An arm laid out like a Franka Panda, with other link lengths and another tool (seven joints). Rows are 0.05 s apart.
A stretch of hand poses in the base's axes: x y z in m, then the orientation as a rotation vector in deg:
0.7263, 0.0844, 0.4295, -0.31, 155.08, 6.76
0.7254, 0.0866, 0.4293, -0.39, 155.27, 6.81
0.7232, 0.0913, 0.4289, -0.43, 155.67, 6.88
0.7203, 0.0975, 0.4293, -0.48, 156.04, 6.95
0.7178, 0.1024, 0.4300, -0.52, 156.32, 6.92
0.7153, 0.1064, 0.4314, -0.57, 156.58, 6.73
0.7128, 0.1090, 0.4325, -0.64, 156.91, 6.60
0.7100, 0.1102, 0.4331, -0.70, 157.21, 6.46
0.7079, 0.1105, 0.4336, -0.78, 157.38, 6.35
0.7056, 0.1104, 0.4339, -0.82, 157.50, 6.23
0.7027, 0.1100, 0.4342, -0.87, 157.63, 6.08
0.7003, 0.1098, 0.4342, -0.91, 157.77, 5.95
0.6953, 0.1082, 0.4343, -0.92, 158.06, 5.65
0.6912, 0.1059, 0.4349, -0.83, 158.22, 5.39
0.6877, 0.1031, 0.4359, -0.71, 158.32, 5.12
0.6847, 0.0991, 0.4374, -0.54, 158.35, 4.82
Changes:
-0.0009, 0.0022, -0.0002, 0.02, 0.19, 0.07
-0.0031, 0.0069, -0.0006, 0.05, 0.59, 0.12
-0.0060, 0.0131, -0.0002, 0.08, 0.96, 0.18
-0.0085, 0.0180, 0.0005, 0.04, 1.24, 0.22
-0.0110, 0.0220, 0.0019, -0.11, 1.49, 0.23
-0.0135, 0.0246, 0.0030, -0.22, 1.81, 0.27
-0.0163, 0.0258, 0.0036, -0.34, 2.10, 0.30
-0.0184, 0.0261, 0.0041, -0.43, 2.27, 0.35
-0.0207, 0.0260, 0.0044, -0.52, 2.38, 0.36
-0.0236, 0.0256, 0.0047, -0.64, 2.51, 0.38
-0.0260, 0.0254, 0.0047, -0.74, 2.64, 0.39
-0.0310, 0.0238, 0.0048, -0.96, 2.92, 0.36
-0.0351, 0.0215, 0.0054, -1.13, 3.07, 0.26
-0.0386, 0.0187, 0.0064, -1.30, 3.17, 0.14
-0.0416, 0.0147, 0.0079, -1.48, 3.20, -0.02

